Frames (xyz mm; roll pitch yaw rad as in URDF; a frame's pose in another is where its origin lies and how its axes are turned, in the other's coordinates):
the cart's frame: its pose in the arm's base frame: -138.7 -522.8 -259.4 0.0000 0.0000 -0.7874
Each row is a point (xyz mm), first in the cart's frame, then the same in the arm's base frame.
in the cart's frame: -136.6 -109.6 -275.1
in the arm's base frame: -312.8 -503.4 -534.5
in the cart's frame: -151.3 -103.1 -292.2
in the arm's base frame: -318.5 -488.4 -551.6
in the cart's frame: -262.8 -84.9 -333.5
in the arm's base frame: -384.3 -396.5 -592.9
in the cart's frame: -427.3 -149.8 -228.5
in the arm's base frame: -546.4 -325.8 -487.9
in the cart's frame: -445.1 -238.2 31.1
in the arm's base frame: -621.6 -375.5 -228.3
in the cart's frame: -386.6 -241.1 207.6
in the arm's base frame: -582.3 -419.0 -51.8
